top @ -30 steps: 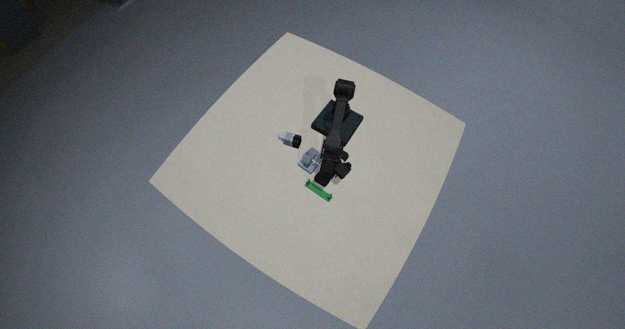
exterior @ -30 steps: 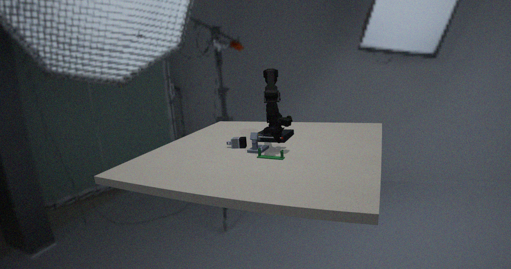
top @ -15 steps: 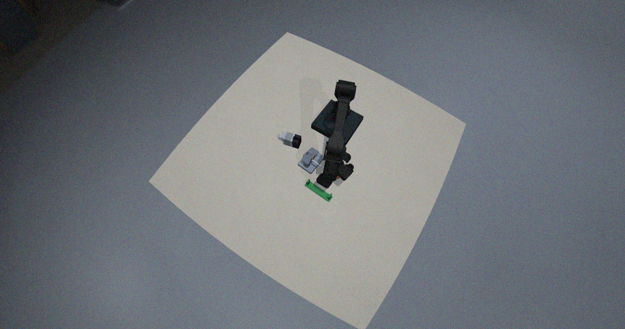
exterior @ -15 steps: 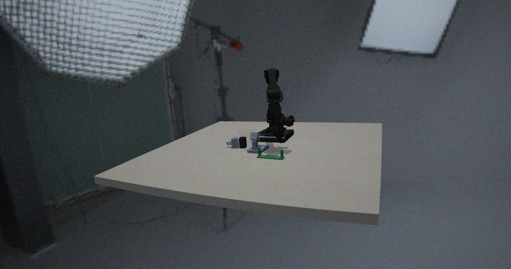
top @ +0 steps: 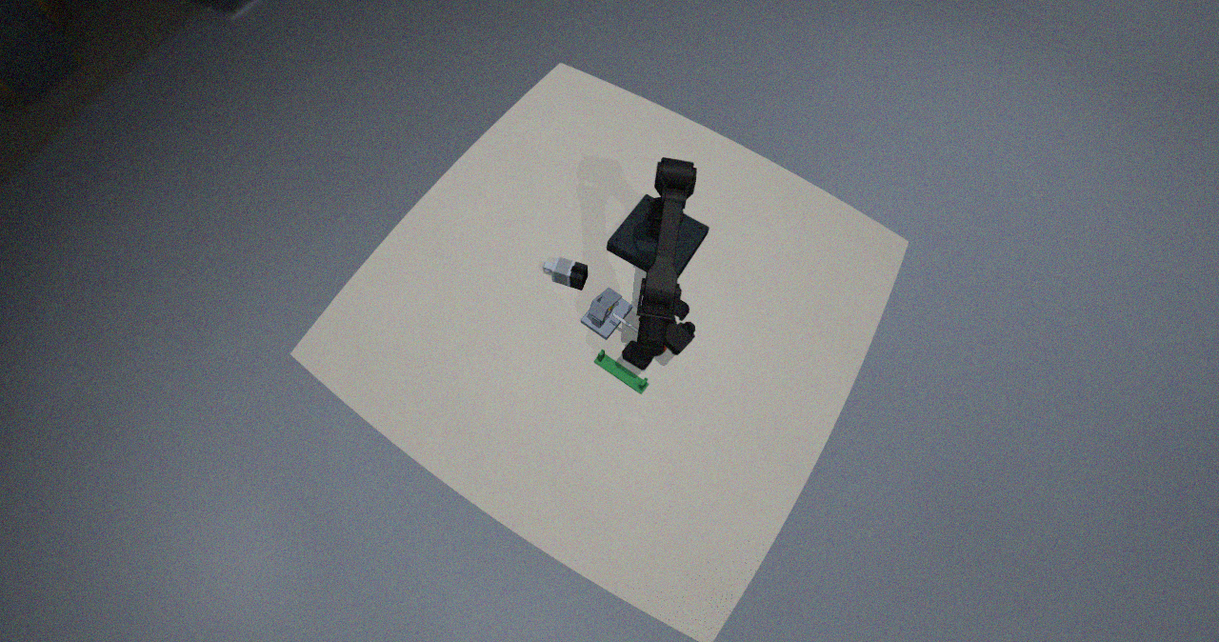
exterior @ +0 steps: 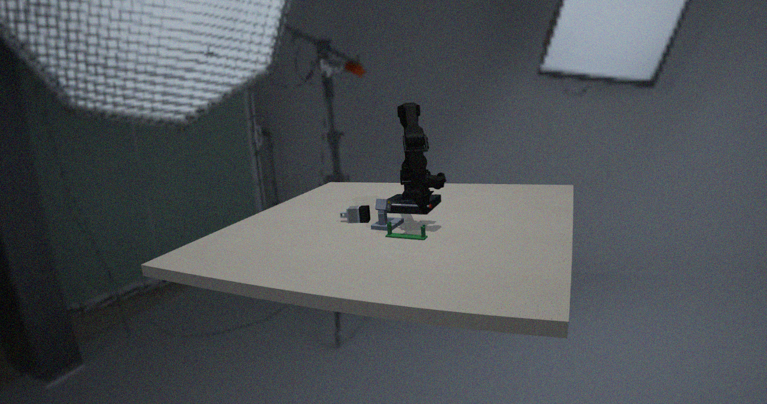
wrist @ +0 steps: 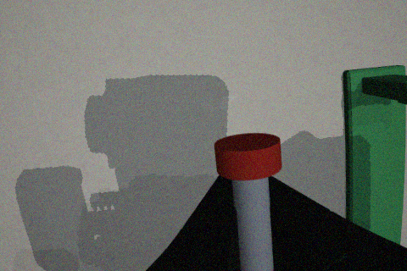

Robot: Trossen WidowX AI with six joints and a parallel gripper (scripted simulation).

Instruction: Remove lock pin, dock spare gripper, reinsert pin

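Right now my gripper tip is 80 mm short of the green rack, 50 mm to the left of it and 40 mm above it. Also, from my gripper tip: grey mount: 160 mm to the right, 20 mm behind, 10 mm below; then spare gripper: 310 mm to the right, 60 mm behind, 30 mm below.
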